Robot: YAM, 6 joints.
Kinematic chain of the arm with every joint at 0, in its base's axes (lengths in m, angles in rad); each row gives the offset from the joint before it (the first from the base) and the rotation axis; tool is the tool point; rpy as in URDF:
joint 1: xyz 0 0 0.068 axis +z
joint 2: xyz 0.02 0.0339 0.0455 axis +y
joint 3: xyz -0.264 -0.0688 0 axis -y
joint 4: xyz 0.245 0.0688 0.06 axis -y
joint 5: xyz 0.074 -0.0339 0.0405 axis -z
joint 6: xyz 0.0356 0 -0.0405 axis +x
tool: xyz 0 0 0 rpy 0 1.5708 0
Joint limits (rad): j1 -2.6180..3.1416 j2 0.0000..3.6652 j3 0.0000..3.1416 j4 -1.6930..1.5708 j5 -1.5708..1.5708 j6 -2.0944..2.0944
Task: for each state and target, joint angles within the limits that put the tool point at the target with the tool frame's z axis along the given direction. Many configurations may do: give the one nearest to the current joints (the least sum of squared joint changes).
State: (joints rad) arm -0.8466 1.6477 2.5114 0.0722 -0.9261 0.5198
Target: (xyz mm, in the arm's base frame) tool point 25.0 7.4 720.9 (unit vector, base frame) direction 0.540 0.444 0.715
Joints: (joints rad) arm -0.9688 1.3912 2.5483 0.4977 -0.7705 0.5198
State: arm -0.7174 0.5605 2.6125 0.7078 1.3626 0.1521
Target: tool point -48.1 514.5 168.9 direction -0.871 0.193 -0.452
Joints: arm -1.5371 0.3604 3.0832 1.5327 1.0430 0.1521
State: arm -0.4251 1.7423 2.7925 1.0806 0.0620 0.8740
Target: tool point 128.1 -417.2 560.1 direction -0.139 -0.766 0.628
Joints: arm -1.2420 2.0910 2.4631 0.3735 0.3885 0.8740
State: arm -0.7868 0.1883 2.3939 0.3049 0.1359 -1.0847
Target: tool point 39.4 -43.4 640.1 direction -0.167 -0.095 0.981
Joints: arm -0.7230 1.0749 1.6617 1.0475 0.1828 -1.0847
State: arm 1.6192 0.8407 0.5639 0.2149 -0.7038 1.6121
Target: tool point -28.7 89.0 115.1 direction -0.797 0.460 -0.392
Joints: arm 1.5754 0.2449 0.0020 -0.4589 -0.9185 1.6121
